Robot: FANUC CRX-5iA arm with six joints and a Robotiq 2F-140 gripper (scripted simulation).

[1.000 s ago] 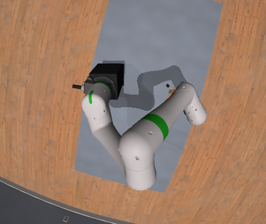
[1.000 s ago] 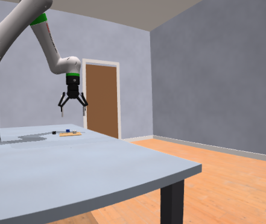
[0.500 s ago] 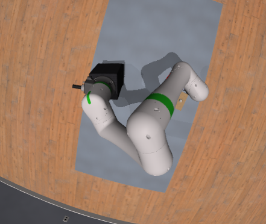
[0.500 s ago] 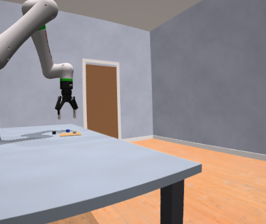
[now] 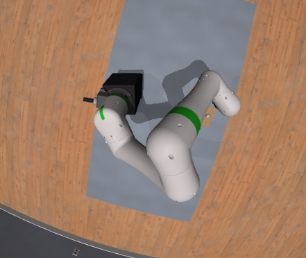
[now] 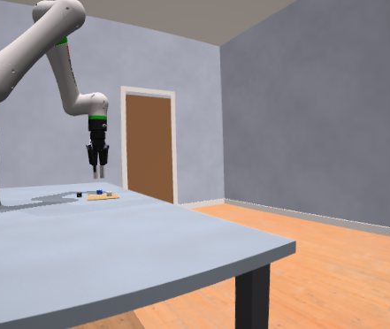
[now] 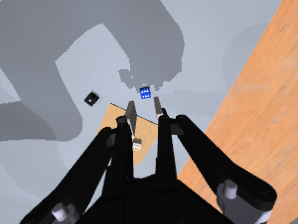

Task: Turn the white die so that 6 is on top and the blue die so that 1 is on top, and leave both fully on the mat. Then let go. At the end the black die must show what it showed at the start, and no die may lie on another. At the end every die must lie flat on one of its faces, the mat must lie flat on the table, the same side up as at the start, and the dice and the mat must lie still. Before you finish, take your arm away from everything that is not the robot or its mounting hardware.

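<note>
The blue die lies 100 mm below my hand. From my hand the other things lie so: black die (110 mm behind, 100 mm below, 40 mm to the right); then tan mat (130 mm to the right, 110 mm below, 20 mm behind); then white die (130 mm to the right, 100 mm below, 10 mm ahead).
</note>
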